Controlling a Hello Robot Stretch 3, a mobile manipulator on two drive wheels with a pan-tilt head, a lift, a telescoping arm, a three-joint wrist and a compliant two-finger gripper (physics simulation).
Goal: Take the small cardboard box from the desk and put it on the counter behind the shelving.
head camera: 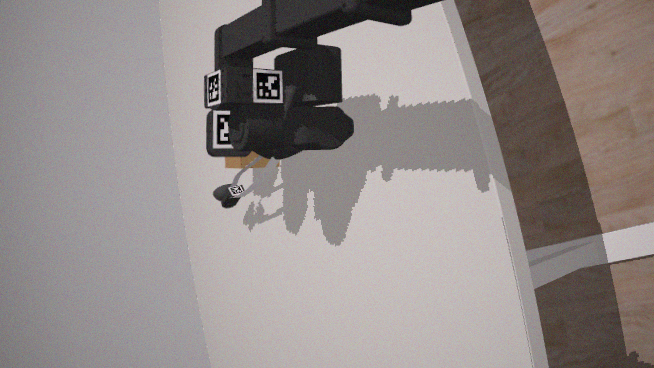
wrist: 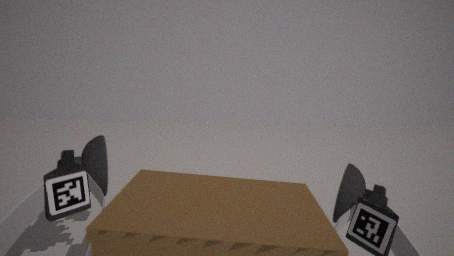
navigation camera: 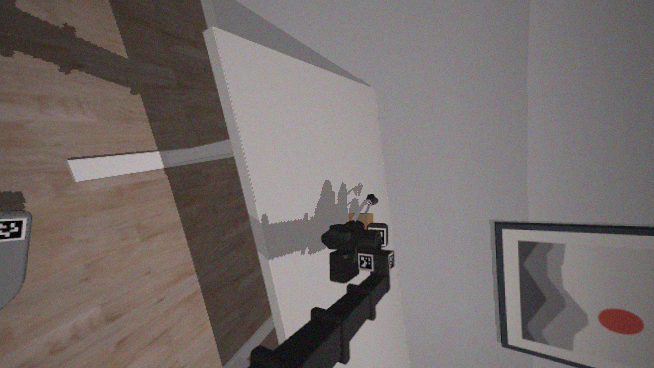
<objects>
same spot on white desk: [wrist: 404,159] = [navigation camera: 382,297]
</objects>
